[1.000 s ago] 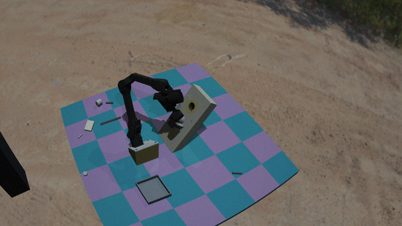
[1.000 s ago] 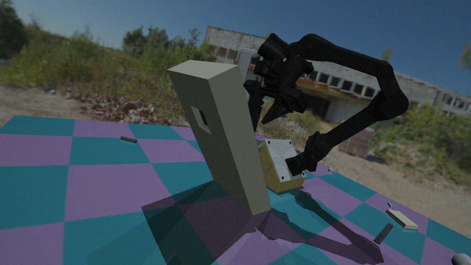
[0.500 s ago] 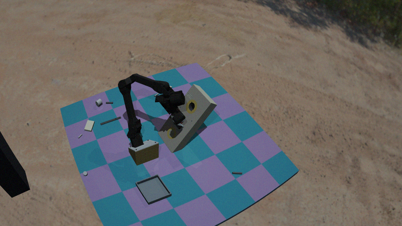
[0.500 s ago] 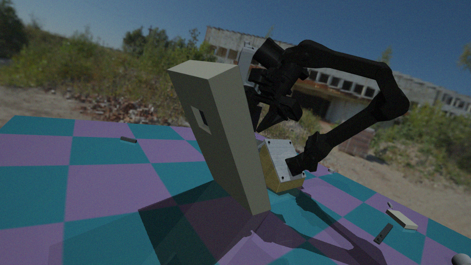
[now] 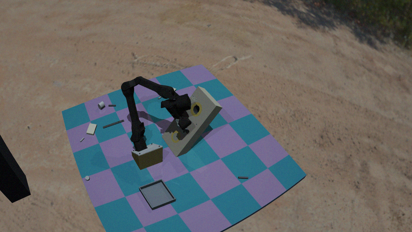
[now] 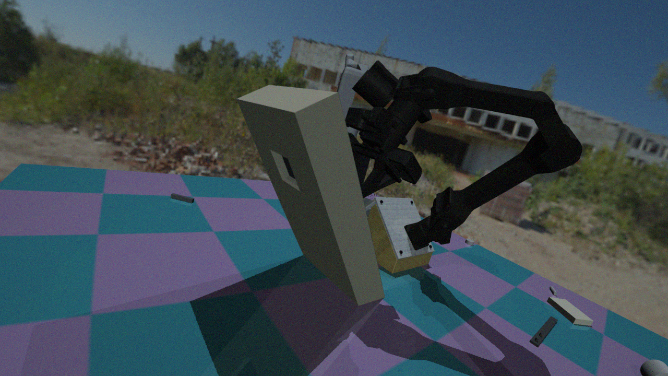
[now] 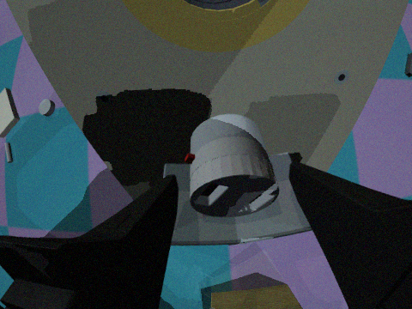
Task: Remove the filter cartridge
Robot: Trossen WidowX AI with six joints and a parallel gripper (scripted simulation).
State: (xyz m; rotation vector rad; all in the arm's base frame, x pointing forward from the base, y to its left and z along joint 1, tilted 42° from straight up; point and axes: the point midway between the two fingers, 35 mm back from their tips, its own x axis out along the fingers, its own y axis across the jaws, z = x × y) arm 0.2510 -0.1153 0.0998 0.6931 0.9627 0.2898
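The tan service panel lies 4 cm ahead of my gripper tip and 2 cm below it. Also, from my gripper tip: round grey filter cartridge (right at my gripper tip); then grey tray (35 cm behind, 26 cm to the right, 17 cm below).
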